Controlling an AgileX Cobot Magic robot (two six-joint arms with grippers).
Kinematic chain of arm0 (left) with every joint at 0, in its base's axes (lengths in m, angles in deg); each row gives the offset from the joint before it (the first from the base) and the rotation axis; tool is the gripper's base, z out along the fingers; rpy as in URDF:
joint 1: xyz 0 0 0.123 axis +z
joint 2: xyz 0 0 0 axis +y
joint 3: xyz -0.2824 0 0.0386 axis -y
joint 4: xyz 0.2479 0 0.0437 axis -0.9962 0 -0.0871
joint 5: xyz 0 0 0 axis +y
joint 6: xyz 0.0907 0 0.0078 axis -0.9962 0 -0.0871
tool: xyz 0 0 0 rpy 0 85 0
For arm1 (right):
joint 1: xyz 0 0 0.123 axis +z
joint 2: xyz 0 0 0 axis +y
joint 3: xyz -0.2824 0 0.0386 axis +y
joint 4: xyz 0.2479 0 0.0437 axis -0.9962 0 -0.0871
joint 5: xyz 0 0 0 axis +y
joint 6: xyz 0.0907 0 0.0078 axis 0.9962 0 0.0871
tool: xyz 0 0 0 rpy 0 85 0
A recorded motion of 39 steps. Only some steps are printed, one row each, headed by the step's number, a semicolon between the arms.
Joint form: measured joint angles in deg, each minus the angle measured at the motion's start. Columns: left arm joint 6, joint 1, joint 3, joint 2, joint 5, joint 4; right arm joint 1, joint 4, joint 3, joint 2, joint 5, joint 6.
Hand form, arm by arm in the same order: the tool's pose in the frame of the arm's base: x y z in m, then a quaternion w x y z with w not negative. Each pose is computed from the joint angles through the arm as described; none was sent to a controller.
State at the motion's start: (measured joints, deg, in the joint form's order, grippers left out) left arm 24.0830 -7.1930 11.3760 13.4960 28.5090 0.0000; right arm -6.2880 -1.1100 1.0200 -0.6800 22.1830 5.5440
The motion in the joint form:
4: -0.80 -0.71 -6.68 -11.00 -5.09 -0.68; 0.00 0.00 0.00 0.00 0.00 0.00
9: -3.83 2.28 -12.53 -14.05 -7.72 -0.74; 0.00 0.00 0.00 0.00 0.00 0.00
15: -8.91 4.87 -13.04 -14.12 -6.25 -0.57; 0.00 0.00 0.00 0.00 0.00 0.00
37: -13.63 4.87 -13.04 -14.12 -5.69 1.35; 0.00 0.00 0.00 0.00 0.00 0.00
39: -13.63 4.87 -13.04 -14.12 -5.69 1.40; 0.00 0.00 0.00 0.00 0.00 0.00
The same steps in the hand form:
4: 0.0525 -0.0069 0.2015 0.57957 -0.10411 0.79297 -0.15638; 0.0518 -0.0050 0.1729 0.59116 0.08818 0.80171 0.00441
9: 0.0527 -0.0041 0.1742 0.58589 -0.10344 0.79396 -0.12518; 0.0518 -0.0050 0.1729 0.59116 0.08818 0.80171 0.00441
15: 0.0522 -0.0018 0.1690 0.57949 -0.08809 0.80574 -0.08489; 0.0518 -0.0050 0.1729 0.59116 0.08818 0.80171 0.00441
37: 0.0519 -0.0029 0.1682 0.57694 -0.06382 0.81086 -0.07468; 0.0518 -0.0050 0.1729 0.59116 0.08818 0.80171 0.00441
39: 0.0519 -0.0030 0.1682 0.57689 -0.06405 0.81084 -0.07505; 0.0518 -0.0050 0.1729 0.59116 0.08818 0.80171 0.00441

